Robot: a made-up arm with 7 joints.
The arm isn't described. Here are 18 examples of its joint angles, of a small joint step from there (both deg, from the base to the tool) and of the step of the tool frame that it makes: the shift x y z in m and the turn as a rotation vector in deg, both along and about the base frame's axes.
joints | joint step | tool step
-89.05 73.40 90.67 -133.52 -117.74 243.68 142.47 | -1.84 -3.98 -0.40 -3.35 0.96 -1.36 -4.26 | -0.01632 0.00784 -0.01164 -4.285 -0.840 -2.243
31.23 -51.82 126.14 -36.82 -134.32 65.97 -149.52 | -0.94 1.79 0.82 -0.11 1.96 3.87 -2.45 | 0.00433 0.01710 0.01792 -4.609 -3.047 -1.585
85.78 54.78 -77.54 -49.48 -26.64 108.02 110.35 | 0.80 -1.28 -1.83 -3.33 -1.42 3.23 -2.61 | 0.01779 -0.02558 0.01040 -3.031 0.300 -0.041
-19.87 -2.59 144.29 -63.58 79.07 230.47 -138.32 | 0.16 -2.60 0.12 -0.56 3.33 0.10 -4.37 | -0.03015 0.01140 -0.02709 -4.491 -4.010 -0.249
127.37 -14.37 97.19 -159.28 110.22 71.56 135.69 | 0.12 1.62 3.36 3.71 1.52 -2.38 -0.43 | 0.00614 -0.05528 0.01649 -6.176 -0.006 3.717
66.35 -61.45 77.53 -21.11 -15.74 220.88 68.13 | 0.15 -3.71 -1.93 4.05 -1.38 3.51 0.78 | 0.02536 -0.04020 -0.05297 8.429 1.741 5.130
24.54 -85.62 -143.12 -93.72 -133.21 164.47 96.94 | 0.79 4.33 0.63 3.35 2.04 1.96 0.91 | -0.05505 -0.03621 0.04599 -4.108 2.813 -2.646
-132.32 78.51 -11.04 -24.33 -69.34 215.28 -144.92 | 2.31 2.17 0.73 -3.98 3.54 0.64 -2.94 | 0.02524 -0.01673 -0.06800 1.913 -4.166 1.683
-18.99 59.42 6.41 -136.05 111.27 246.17 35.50 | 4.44 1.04 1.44 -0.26 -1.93 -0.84 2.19 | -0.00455 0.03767 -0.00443 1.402 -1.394 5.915
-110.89 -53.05 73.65 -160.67 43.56 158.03 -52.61 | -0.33 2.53 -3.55 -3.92 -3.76 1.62 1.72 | -0.04989 -0.00948 -0.01432 1.646 0.127 -4.385
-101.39 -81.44 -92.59 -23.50 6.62 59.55 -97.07 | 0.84 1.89 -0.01 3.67 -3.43 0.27 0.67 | 0.02566 -0.00438 0.03093 2.265 -3.543 -3.571
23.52 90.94 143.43 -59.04 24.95 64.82 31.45 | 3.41 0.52 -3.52 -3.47 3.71 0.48 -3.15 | -0.07848 0.05686 -0.00960 0.456 1.505 7.028
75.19 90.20 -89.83 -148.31 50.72 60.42 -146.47 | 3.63 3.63 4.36 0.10 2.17 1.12 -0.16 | 0.01715 0.02806 -0.02943 -2.544 2.703 4.438
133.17 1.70 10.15 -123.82 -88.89 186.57 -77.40 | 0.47 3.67 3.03 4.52 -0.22 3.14 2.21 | -0.03501 -0.02300 0.00266 -3.142 3.081 4.884
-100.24 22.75 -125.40 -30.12 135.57 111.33 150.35 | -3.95 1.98 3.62 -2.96 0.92 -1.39 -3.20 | -0.05067 0.00217 -0.01709 1.139 -0.846 -1.128
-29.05 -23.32 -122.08 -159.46 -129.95 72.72 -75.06 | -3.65 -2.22 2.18 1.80 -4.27 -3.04 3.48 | -0.02098 -0.00706 0.00847 -4.535 5.911 1.090
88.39 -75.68 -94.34 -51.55 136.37 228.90 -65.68 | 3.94 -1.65 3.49 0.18 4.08 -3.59 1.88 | 0.05283 0.03686 0.00856 4.876 -8.555 1.948
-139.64 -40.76 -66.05 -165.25 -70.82 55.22 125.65 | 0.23 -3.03 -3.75 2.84 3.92 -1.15 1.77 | -0.00978 0.03160 0.01396 -3.896 1.634 -7.467
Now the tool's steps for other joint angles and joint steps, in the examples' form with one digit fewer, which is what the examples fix.
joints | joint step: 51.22 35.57 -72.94 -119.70 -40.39 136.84 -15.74 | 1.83 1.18 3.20 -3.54 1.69 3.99 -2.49
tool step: -0.0102 0.0439 -0.0525 3.42 4.29 5.92
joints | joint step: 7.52 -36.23 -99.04 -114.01 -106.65 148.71 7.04 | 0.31 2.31 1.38 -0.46 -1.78 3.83 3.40
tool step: 0.0254 0.0061 0.0120 -2.91 -0.85 3.92
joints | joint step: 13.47 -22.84 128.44 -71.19 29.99 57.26 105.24 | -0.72 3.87 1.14 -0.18 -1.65 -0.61 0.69
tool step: 0.0232 0.0055 0.0354 -0.15 1.82 -0.31
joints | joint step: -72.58 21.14 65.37 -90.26 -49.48 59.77 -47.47 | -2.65 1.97 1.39 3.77 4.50 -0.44 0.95
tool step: -0.0094 -0.0395 0.0280 5.30 -3.89 -4.09
